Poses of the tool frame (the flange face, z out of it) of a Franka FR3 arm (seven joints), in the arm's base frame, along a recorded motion.
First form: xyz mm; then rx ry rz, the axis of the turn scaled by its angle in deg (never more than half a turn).
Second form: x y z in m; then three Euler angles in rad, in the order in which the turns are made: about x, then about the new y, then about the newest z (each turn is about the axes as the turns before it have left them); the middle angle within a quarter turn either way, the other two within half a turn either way. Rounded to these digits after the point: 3 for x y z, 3 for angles.
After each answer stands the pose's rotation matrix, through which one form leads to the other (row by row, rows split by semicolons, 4 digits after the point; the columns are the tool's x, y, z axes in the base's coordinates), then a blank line. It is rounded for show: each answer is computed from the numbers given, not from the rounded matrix.
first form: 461 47 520 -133.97 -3.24 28.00
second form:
0.461 0.047 0.520 -2.354 -0.371 0.107
0.9267 -0.0997 -0.3625; 0.1798 -0.7292 0.6602; -0.3301 -0.6770 -0.6578

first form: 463 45 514 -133.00 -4.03 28.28
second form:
0.463 0.045 0.514 -2.339 -0.379 0.102
0.9242 -0.0945 -0.3701; 0.1941 -0.7182 0.6682; -0.3290 -0.6894 -0.6454

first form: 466 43 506 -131.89 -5.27 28.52
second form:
0.466 0.043 0.506 -2.322 -0.390 0.091
0.9212 -0.0841 -0.3798; 0.2143 -0.7050 0.6760; -0.3246 -0.7042 -0.6315

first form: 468 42 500 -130.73 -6.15 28.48
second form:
0.468 0.042 0.500 -2.303 -0.395 0.084
0.9198 -0.0772 -0.3846; 0.2290 -0.6903 0.6863; -0.3185 -0.7194 -0.6173

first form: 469 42 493 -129.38 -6.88 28.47
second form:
0.469 0.042 0.493 -2.281 -0.400 0.079
0.9182 -0.0730 -0.3893; 0.2427 -0.6731 0.6986; -0.3130 -0.7360 -0.6003

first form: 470 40 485 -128.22 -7.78 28.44
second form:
0.470 0.040 0.485 -2.262 -0.406 0.072
0.9165 -0.0659 -0.3947; 0.2576 -0.6577 0.7079; -0.3062 -0.7504 -0.5858

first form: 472 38 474 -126.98 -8.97 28.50
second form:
0.472 0.038 0.474 -2.243 -0.415 0.061
0.9135 -0.0559 -0.4030; 0.2766 -0.6410 0.7160; -0.2983 -0.7655 -0.5701

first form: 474 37 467 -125.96 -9.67 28.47
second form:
0.474 0.037 0.467 -2.227 -0.420 0.056
0.9118 -0.0508 -0.4075; 0.2885 -0.6269 0.7237; -0.2922 -0.7774 -0.5570

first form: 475 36 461 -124.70 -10.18 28.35
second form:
0.475 0.036 0.461 -2.205 -0.423 0.053
0.9107 -0.0485 -0.4102; 0.2984 -0.6094 0.7346; -0.2856 -0.7914 -0.5405

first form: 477 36 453 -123.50 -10.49 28.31
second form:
0.477 0.036 0.453 -2.184 -0.425 0.054
0.9096 -0.0490 -0.4127; 0.3061 -0.5928 0.7449; -0.2811 -0.8039 -0.5242

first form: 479 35 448 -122.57 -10.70 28.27
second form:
0.479 0.035 0.448 -2.167 -0.427 0.055
0.9088 -0.0497 -0.4143; 0.3116 -0.5798 0.7529; -0.2776 -0.8133 -0.5114

